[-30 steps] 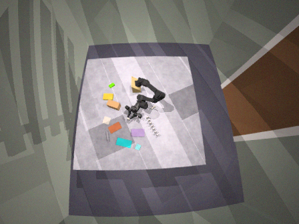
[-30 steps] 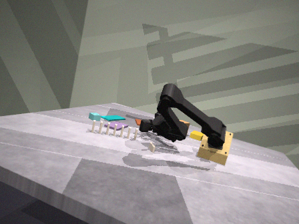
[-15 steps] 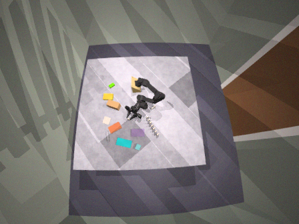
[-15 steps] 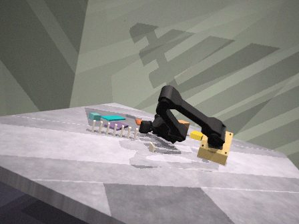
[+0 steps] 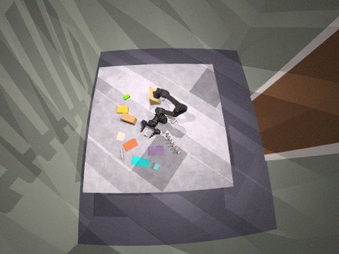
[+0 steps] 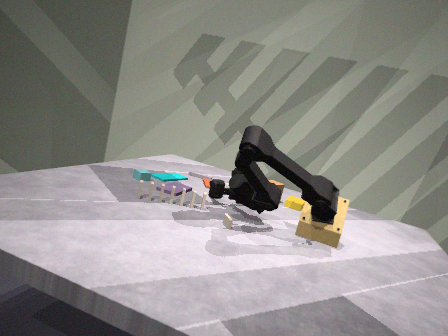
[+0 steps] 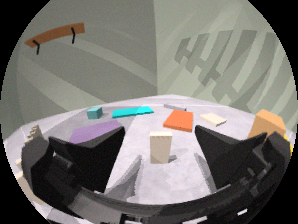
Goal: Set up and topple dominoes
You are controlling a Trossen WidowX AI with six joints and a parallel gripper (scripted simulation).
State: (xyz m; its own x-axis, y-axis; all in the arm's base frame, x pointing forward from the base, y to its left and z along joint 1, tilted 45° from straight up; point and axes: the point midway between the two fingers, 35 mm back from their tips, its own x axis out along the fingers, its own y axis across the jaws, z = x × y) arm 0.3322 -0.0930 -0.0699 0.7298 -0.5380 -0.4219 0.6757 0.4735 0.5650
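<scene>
Right now the orange tile is 5 cm ahead of my gripper tip, 15 cm to the right of it and 5 cm below it. Round my gripper tip: purple tile (14 cm ahead, 7 cm to the left, 5 cm below); then cyan slab (22 cm ahead, 8 cm to the right, 5 cm below); then tan box (17 cm behind, 13 cm to the right, 1 cm below).
</scene>
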